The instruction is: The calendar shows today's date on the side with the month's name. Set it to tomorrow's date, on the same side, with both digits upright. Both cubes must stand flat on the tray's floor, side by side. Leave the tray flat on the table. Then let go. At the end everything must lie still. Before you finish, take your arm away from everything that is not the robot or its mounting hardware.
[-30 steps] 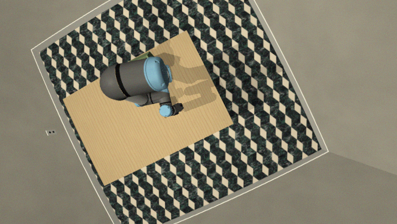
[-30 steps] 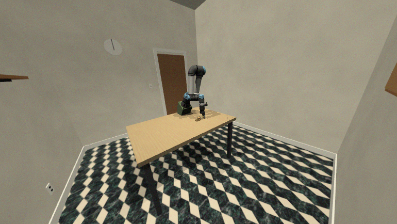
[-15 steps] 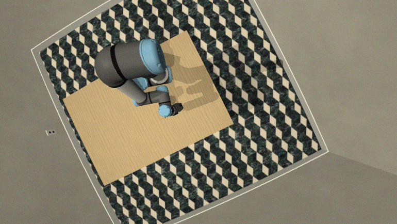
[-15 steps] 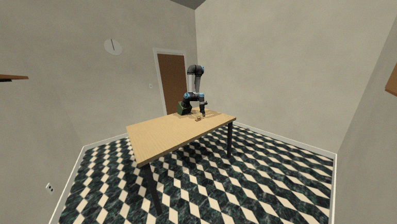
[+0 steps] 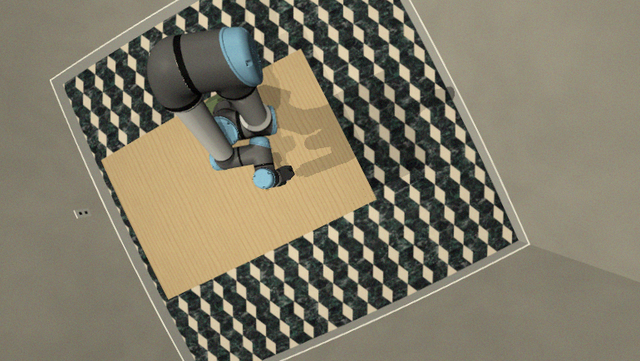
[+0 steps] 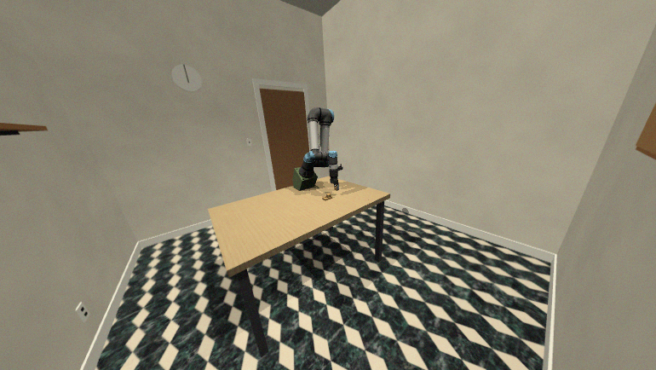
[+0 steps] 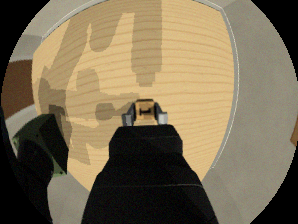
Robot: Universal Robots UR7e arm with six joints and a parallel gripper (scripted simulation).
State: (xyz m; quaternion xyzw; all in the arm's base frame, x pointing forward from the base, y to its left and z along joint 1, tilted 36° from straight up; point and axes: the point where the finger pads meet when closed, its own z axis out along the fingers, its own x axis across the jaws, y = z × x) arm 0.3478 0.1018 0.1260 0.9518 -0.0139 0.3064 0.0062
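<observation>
Now: hand 110 mm to the left of the wooden tray and 70 mm above it. From my hand the other things lie so: wooden cube 10 mm below.
</observation>
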